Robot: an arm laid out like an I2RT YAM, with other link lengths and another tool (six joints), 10 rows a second.
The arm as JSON. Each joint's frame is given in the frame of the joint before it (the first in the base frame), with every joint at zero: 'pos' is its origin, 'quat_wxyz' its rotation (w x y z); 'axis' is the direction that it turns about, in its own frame. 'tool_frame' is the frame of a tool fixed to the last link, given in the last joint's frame.
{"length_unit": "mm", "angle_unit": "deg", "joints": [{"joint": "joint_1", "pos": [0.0, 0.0, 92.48], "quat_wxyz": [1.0, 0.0, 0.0, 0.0], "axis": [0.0, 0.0, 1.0]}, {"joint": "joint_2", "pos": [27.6, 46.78, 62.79], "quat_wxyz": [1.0, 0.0, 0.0, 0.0], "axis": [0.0, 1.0, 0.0]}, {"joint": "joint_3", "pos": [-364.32, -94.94, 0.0], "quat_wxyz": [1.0, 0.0, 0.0, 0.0], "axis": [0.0, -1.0, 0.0]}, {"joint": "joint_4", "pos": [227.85, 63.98, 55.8], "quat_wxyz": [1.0, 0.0, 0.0, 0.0], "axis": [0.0, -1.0, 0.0]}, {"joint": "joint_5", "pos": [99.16, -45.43, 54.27], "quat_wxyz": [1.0, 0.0, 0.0, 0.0], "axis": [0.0, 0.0, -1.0]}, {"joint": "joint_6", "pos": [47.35, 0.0, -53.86], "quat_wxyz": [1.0, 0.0, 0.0, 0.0], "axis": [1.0, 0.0, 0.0]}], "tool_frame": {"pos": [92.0, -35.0, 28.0], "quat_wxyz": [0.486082, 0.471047, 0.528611, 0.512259]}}
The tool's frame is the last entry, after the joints.
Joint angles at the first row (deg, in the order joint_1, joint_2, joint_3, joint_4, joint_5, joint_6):
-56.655 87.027 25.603 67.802 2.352 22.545
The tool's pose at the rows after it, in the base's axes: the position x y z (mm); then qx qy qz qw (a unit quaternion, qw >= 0):
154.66 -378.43 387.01 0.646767 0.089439 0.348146 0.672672
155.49 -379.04 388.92 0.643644 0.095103 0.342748 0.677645
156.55 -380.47 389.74 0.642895 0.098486 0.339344 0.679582
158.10 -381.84 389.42 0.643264 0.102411 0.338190 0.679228
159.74 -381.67 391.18 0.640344 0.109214 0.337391 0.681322
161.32 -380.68 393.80 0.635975 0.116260 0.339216 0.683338
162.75 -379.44 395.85 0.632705 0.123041 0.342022 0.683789
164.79 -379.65 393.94 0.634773 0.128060 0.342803 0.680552
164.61 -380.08 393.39 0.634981 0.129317 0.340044 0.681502
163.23 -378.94 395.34 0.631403 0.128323 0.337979 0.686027
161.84 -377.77 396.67 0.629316 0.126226 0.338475 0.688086
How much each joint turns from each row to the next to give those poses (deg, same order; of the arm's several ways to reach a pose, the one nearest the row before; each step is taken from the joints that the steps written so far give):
0.006 0.299 0.126 0.652 0.299 -0.965
0.040 0.342 0.082 0.688 0.073 -1.060
-0.007 0.304 0.294 0.095 0.000 -0.596
-0.037 0.312 0.232 -0.036 -0.295 -0.369
0.026 0.128 0.079 0.375 -0.458 -0.683
0.003 -0.028 0.013 0.466 -0.708 -0.501
-0.030 -0.154 -0.003 0.179 -0.826 -0.329
0.039 0.148 0.008 -0.291 -0.518 -0.199
-0.041 0.171 -0.065 0.194 0.077 -0.337
0.038 -0.053 -0.255 0.778 0.360 -0.273
-0.010 -0.205 -0.201 0.354 0.171 0.112

